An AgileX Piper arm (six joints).
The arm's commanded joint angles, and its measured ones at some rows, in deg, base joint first. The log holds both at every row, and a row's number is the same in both.
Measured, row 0:
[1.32, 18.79, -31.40, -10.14, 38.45, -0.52]
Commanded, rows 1 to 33:
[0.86, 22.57, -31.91, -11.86, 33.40, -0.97]
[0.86, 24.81, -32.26, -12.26, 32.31, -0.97]
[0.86, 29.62, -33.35, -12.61, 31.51, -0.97]
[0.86, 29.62, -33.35, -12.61, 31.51, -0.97]
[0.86, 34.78, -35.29, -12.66, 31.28, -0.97]
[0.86, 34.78, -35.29, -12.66, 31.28, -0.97]
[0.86, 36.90, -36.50, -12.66, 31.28, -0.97]
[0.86, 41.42, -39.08, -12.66, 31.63, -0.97]
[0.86, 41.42, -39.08, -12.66, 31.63, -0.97]
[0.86, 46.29, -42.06, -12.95, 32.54, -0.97]
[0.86, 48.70, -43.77, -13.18, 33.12, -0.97]
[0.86, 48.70, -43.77, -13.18, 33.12, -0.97]
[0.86, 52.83, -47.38, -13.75, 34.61, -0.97]
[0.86, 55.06, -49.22, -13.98, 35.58, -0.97]
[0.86, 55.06, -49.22, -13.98, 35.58, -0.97]
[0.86, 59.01, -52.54, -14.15, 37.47, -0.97]
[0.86, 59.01, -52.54, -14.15, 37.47, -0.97]
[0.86, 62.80, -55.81, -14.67, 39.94, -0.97]
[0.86, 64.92, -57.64, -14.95, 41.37, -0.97]
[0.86, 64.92, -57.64, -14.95, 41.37, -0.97]
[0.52, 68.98, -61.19, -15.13, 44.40, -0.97]
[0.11, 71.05, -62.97, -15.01, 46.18, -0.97]
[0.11, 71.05, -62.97, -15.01, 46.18, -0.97]
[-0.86, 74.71, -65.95, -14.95, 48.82, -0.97]
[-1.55, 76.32, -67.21, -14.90, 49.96, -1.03]
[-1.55, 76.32, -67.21, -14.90, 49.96, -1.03]
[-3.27, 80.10, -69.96, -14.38, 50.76, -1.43]
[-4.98, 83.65, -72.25, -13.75, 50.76, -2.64]
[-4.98, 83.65, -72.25, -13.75, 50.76, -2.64]
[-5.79, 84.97, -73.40, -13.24, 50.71, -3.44]
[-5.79, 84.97, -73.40, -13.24, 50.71, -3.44]
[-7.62, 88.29, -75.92, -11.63, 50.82, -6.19]
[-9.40, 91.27, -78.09, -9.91, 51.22, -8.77]
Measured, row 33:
[-7.10, 87.66, -75.29, -12.09, 50.53, -4.93]
